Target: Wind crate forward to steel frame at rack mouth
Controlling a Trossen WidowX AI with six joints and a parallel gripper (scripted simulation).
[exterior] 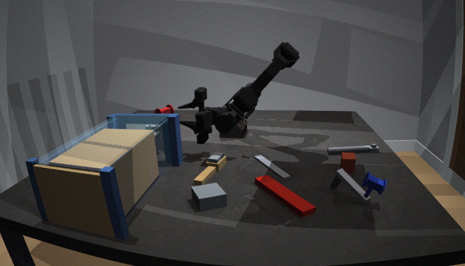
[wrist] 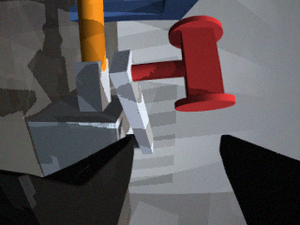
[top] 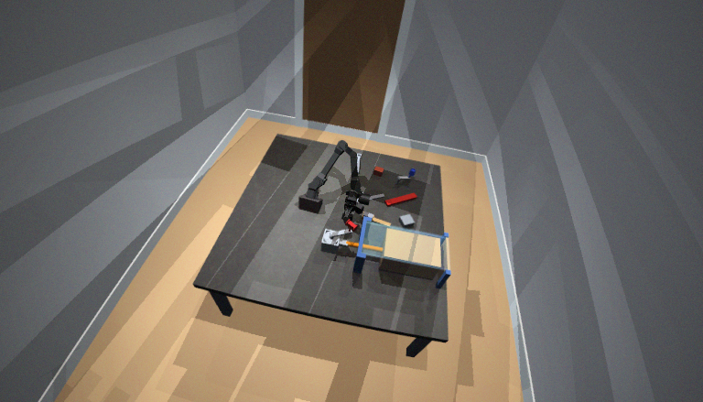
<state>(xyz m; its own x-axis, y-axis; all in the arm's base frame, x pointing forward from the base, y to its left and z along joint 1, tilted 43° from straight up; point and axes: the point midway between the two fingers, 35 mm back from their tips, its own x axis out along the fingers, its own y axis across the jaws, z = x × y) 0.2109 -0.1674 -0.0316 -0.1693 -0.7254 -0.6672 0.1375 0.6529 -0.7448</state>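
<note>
The red spool-shaped grip lies 4 cm to the right of my gripper tip and 3 cm ahead of it. Also, from my gripper tip: grey winch: 10 cm to the right, 10 cm below, 8 cm behind; clear-panelled cubby: 33 cm ahead, 14 cm to the right, 2 cm below; wooden-handled tool: 18 cm ahead, 12 cm to the left, 12 cm below.
</note>
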